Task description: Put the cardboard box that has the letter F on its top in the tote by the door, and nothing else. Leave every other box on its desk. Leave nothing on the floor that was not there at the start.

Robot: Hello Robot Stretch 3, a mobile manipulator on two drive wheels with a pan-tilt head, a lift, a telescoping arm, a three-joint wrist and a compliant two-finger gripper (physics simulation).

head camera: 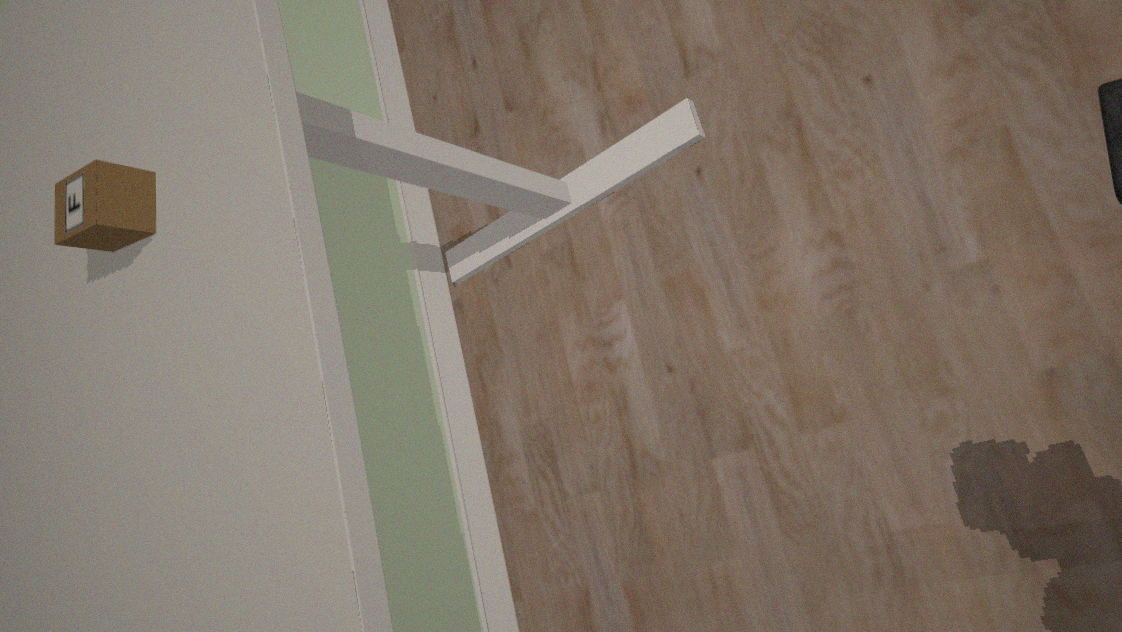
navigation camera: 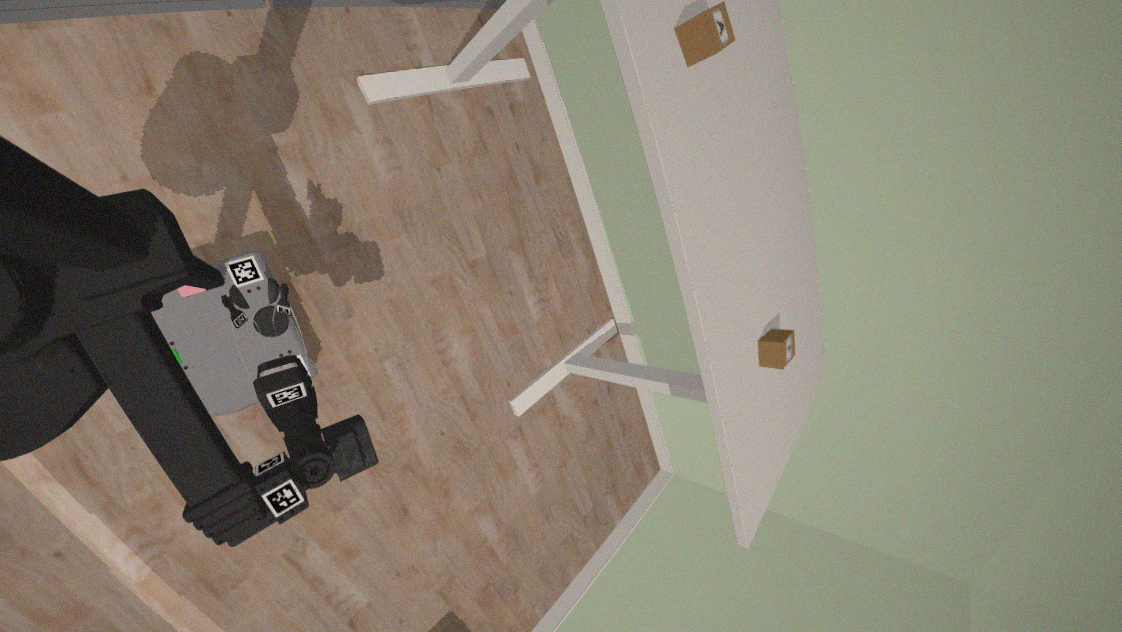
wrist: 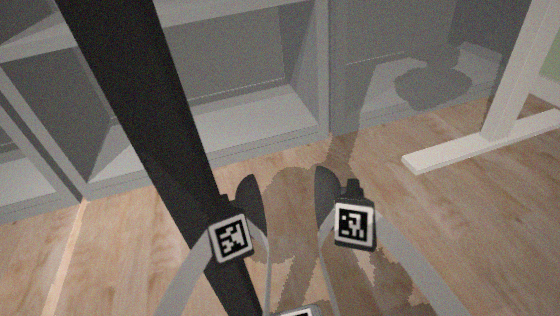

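Seen in the pictures: gripper, fingertip midpoint: (navigation camera: 252, 282); robot's base, link origin: (navigation camera: 269, 319).
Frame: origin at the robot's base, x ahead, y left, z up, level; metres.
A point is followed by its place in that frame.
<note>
The cardboard box with the letter F on its top (head camera: 104, 205) @(x 0.751, y -0.342, z 0.994 m) stands upright on the white desk (head camera: 196, 376) @(x 0.699, y -0.172, z 0.950 m) (navigation camera: 738, 219) @(x 0.734, y -0.053, z 0.951 m) in the head view. In the navigation view, a small brown box (navigation camera: 776, 348) @(x 0.752, y -0.337, z 0.989 m) near the desk's lower leg appears to be this box; its letter is too small to read there. My gripper (wrist: 288, 193) @(x 0.008, y 0.084, z 0.542 m) (navigation camera: 257, 299) @(x 0.008, y 0.084, z 0.542 m) is open, with no object between its fingers. It is beside my base over the floor, well away from the desk. The tote by the door does not show in these views.
Another cardboard box (navigation camera: 705, 33) @(x 0.625, y 0.246, z 0.993 m) stands on the desk's upper part in the navigation view. White desk feet (head camera: 635, 153) @(x 0.746, y -0.641, z 0.026 m) (navigation camera: 443, 80) @(x 0.764, y 0.598, z 0.025 m) (wrist: 450, 152) stand on the floor. A grey shelf unit (wrist: 322, 75) stands behind the gripper in the wrist view. A green wall (navigation camera: 957, 274) @(x 1.338, y -0.371, z 1.289 m) lies behind the desk.
</note>
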